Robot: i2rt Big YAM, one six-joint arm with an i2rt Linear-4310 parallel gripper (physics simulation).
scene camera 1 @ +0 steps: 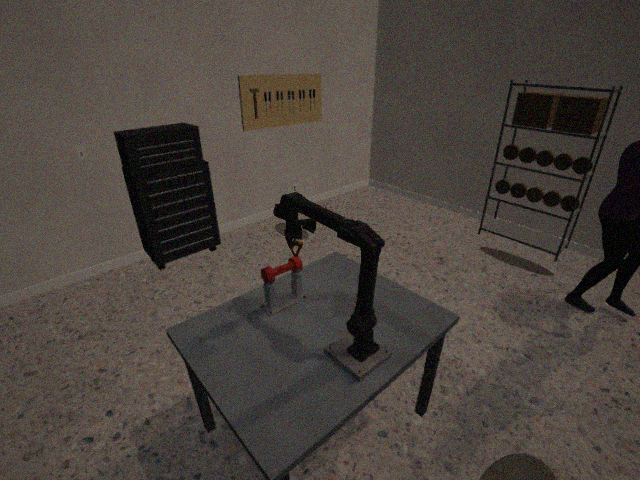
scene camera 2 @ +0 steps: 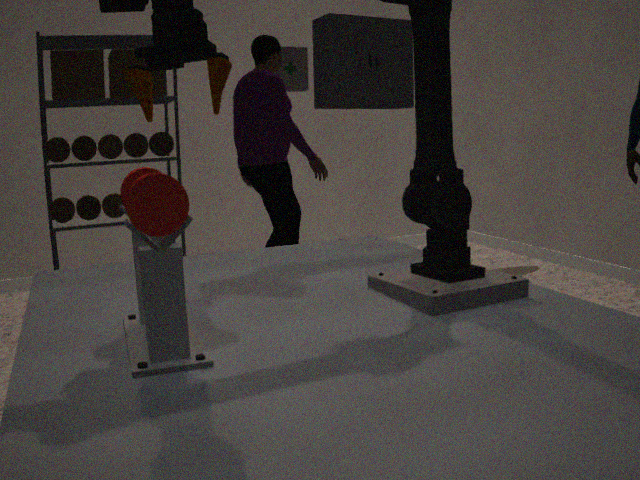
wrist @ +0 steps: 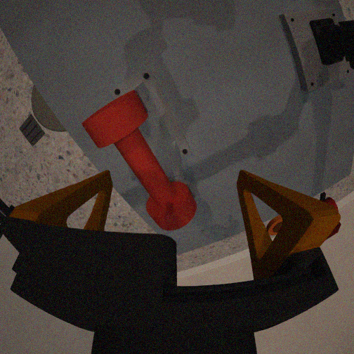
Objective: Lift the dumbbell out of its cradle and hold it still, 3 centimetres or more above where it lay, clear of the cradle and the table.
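Pixels of known places: gripper, fingertip midpoint: (scene camera 1: 293,252) (scene camera 2: 182,118); arm's base, origin of the base link: (scene camera 1: 363,350) (scene camera 2: 447,274).
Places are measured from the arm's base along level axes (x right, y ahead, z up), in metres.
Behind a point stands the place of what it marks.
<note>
The red dumbbell (scene camera 1: 281,268) {x -0.038, y 0.499, z 0.190 m} (scene camera 2: 156,203) {x -0.126, y 0.518, z 0.179 m} (wrist: 144,161) rests across the two grey posts of its cradle (scene camera 1: 267,298) {x -0.123, y 0.515, z 0.045 m} (scene camera 2: 164,304) {x -0.123, y 0.517, z 0.055 m}. In the wrist view it lies slantwise, its far head at the upper left and its other head lower, between the directions of the two fingertips. My gripper (scene camera 1: 296,254) {x 0.007, y 0.454, z 0.281 m} (scene camera 2: 183,116) {x 0.007, y 0.454, z 0.281 m} (wrist: 174,177) is open and empty, its orange fingers pointing down. It hangs above the dumbbell, apart from it. In the scene camera 2 view the fingers stand above and partly to the right of the dumbbell. The dumbbell's handle is hidden behind its near head there.
The cradle stands on the grey table (scene camera 1: 248,382) {x -0.435, y 0.204, z -0.027 m} (scene camera 2: 413,413) {x -0.361, y 0.318, z -0.026 m}. The arm's base plate (scene camera 1: 359,364) {x -0.071, y -0.043, z 0.003 m} (scene camera 2: 439,299) {x -0.115, y 0.103, z -0.001 m} (wrist: 300,55) is bolted at another side of the table. A black tool chest (scene camera 1: 170,196), a shelf rack (scene camera 1: 549,135) and a walking person (scene camera 1: 620,206) (scene camera 2: 263,118) are beyond the table.
</note>
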